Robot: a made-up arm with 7 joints.
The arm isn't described. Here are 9 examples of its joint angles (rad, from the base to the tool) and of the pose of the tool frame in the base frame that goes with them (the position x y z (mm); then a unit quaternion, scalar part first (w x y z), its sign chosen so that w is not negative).
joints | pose
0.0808 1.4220 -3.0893 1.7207 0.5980 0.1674 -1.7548 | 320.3 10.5 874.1 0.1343 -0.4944 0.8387 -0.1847
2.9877 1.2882 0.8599 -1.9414 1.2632 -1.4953 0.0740 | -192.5 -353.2 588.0 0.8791 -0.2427 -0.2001 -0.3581
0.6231 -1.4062 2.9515 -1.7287 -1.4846 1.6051 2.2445 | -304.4 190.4 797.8 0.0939 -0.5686 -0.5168 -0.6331
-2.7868 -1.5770 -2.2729 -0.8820 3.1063 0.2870 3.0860 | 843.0 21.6 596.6 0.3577 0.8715 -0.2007 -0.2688
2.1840 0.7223 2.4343 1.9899 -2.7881 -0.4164 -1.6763 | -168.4 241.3 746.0 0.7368 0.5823 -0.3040 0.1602
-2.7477 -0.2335 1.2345 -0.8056 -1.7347 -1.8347 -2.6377 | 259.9 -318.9 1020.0 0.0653 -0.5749 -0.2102 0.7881
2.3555 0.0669 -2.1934 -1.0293 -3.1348 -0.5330 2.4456 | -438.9 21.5 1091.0 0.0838 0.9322 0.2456 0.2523
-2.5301 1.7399 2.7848 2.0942 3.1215 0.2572 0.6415 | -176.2 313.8 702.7 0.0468 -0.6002 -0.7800 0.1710
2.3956 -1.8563 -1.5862 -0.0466 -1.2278 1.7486 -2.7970 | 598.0 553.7 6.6 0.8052 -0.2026 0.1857 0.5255
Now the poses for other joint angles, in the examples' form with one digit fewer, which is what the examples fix.
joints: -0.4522 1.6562 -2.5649 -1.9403 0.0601 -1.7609 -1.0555
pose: 286 -64 30 0.338 -0.712 0.516 -0.335
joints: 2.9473 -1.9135 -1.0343 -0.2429 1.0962 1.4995 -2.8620
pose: 826 280 86 0.077 0.963 0.068 -0.250
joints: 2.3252 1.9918 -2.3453 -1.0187 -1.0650 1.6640 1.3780
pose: -621 -242 -124 0.375 -0.661 0.615 -0.208
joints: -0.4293 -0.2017 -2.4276 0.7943 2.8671 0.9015 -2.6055
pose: -406 30 1138 0.034 0.318 0.947 -0.040
